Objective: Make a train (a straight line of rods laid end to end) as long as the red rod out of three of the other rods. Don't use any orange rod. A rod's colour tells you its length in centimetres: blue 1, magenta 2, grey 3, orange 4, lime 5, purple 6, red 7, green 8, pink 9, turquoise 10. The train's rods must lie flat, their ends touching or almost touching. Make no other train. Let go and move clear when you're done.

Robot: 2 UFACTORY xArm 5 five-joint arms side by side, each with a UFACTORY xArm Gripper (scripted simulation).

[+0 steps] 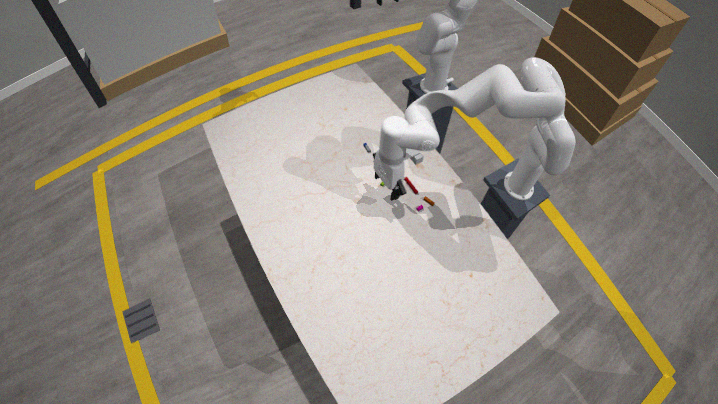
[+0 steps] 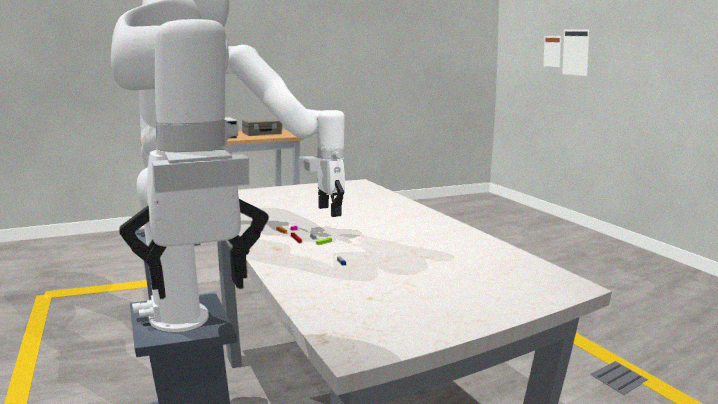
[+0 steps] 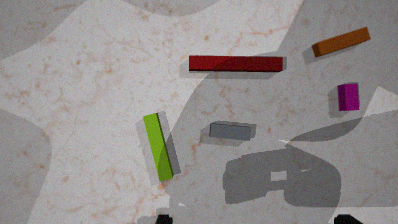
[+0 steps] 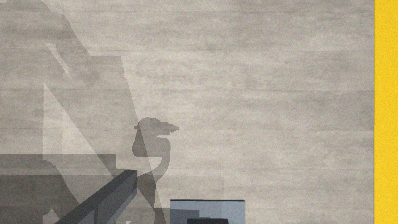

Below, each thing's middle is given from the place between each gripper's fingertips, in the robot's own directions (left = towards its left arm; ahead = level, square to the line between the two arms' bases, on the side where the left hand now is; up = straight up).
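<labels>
I see the red rod (image 3: 196, 63), and my left hand (image 2: 329, 212) is 100 mm past it, 10 mm to the left of it and 80 mm above it. Counted from my left hand, the lime rod (image 3: 152, 123) is 60 mm to the right, 40 mm behind and 80 mm below, while the orange rod (image 3: 324, 47) is 80 mm to the left, 130 mm behind and 80 mm below.
As for the lime rod, my right hand (image 2: 200, 289) is 740 mm to the right of it, 420 mm short of it and 240 mm above it. The red rod is 800 mm to the left of my right hand, 360 mm ahead of it and 240 mm below it. From that same right hand, the orange rod is 880 mm to the left, 340 mm ahead and 240 mm below.
</labels>
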